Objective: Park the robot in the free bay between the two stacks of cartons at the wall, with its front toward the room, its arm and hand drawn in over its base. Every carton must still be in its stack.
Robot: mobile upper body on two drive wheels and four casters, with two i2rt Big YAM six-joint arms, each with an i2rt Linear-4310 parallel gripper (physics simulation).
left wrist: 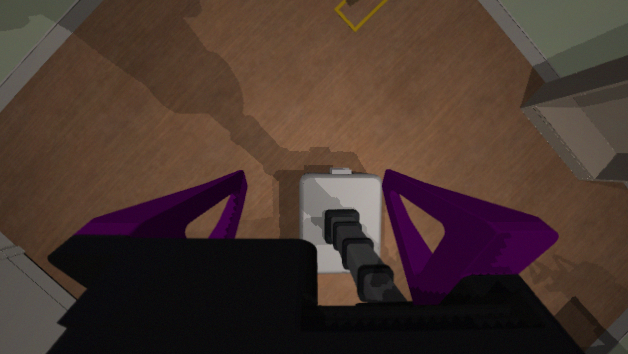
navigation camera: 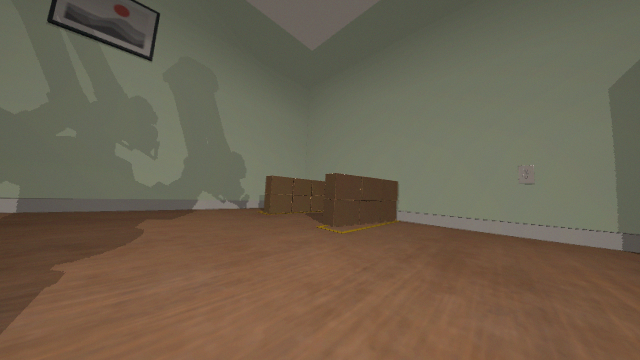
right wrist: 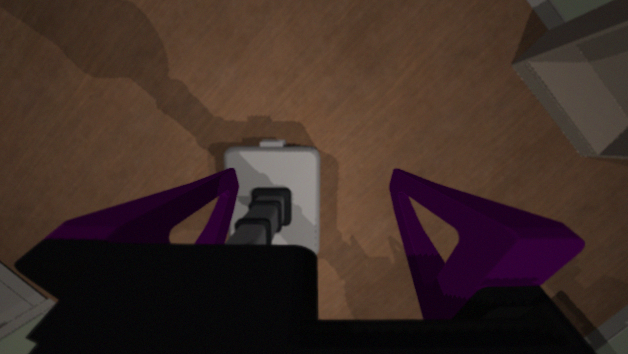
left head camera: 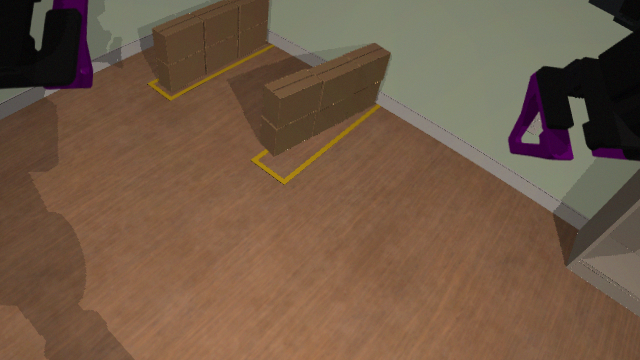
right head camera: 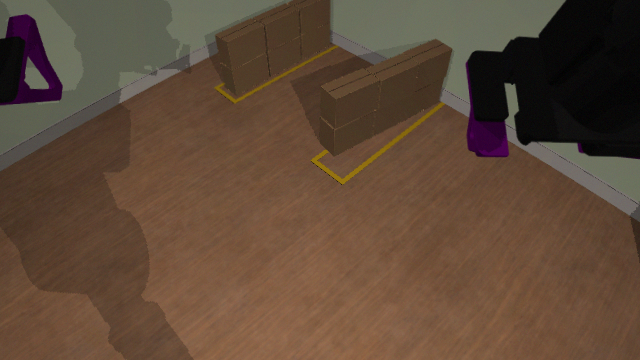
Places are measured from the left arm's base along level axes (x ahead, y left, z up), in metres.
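Where they show: left gripper, fingertip midpoint: (left wrist: 314,177) (left head camera: 30,82) (right head camera: 16,97); right gripper, fingertip midpoint: (right wrist: 314,177) (left head camera: 553,147) (right head camera: 526,143).
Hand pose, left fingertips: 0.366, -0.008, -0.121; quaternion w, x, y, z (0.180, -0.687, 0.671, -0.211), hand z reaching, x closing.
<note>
After its pixels a point has its place, as x, y, z.
Two stacks of brown cartons stand upright against the wall, two layers high: the left stack (left head camera: 185,55) {2.099, 0.166, -1.216} (right head camera: 247,55) {2.098, 0.167, -1.188} (navigation camera: 280,195) by the room corner and the right stack (left head camera: 295,110) {1.583, -0.402, -1.160} (right head camera: 352,105) {1.581, -0.399, -1.130} (navigation camera: 347,200) nearer me. Yellow floor tape (left head camera: 332,144) {1.617, -0.622, -1.409} (right head camera: 393,143) {1.621, -0.624, -1.409} (left wrist: 371,15) {1.469, -0.476, -1.410} runs around the right stack. The bay lies between the stacks, partly hidden by the right one. My pale base (left wrist: 367,200) {0.160, -0.386, -1.150} (right wrist: 302,180) {0.144, -0.392, -1.150} is out on the floor, outside the bay, and my front faces the corner. My left gripper (left wrist: 314,177) {0.366, -0.008, -0.121} and right gripper (right wrist: 314,170) {0.330, -0.450, -0.143} are open and empty, held above the floor beyond the base.
An open grey cabinet (left head camera: 605,220) {0.904, -1.745, -1.126} (left wrist: 570,125) {0.688, -1.981, -1.310} (right wrist: 560,95) {0.636, -1.914, -1.310} stands by the wall to the right. Another pale piece (left wrist: 25,305) {-0.546, 1.827, -1.207} shows at the lower left of the left wrist view. A picture (navigation camera: 107,25) {1.472, 1.449, -0.014} hangs on the left wall. Arm shadows fall across the left wall and floor.
</note>
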